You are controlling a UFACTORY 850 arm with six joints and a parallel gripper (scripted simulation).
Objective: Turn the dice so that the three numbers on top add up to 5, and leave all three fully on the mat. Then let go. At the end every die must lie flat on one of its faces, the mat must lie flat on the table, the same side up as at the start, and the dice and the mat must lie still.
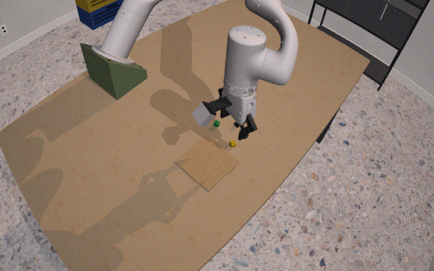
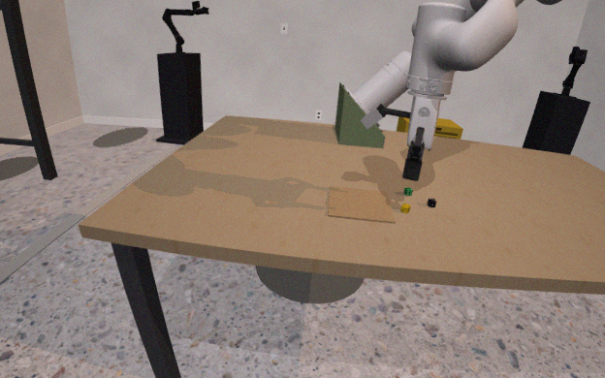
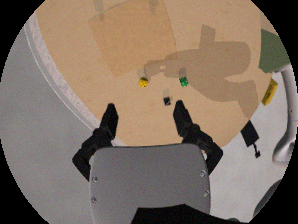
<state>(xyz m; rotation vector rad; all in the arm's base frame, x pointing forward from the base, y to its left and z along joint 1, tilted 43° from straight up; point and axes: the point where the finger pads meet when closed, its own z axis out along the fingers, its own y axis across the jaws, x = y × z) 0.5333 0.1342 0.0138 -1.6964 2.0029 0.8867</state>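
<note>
Right now my hand is 10 cm above the yellow die and 1 cm to the right of it. Also, from my hand: green die 10 cm below, 9 cm behind, 2 cm to the left; then tan mat 10 cm to the right, 10 cm below; then black die 10 cm below, 7 cm to the left, 4 cm behind.
</note>
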